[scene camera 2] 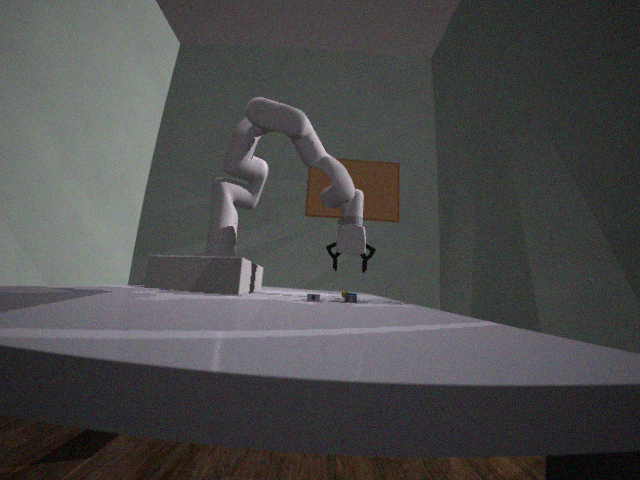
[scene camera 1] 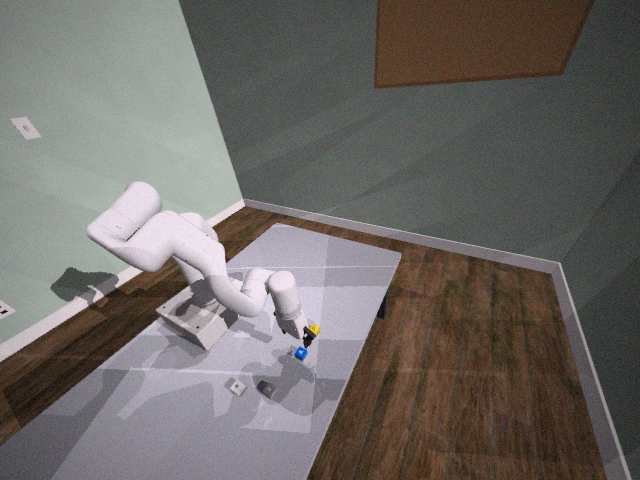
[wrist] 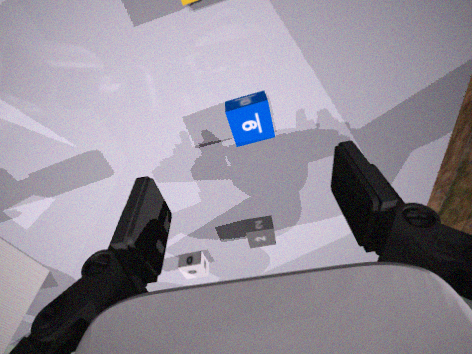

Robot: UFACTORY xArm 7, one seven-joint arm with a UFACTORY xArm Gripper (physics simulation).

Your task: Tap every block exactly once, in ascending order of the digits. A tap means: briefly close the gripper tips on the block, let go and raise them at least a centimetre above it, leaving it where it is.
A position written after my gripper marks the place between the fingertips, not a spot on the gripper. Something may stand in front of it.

Note:
My gripper (scene camera 2: 349, 271) is open, holding nothing. Also in view: a grey block marked 2 (wrist: 260, 232).
My gripper is seen too in scene camera 1 (scene camera 1: 297, 337) and in the wrist view (wrist: 245, 180).

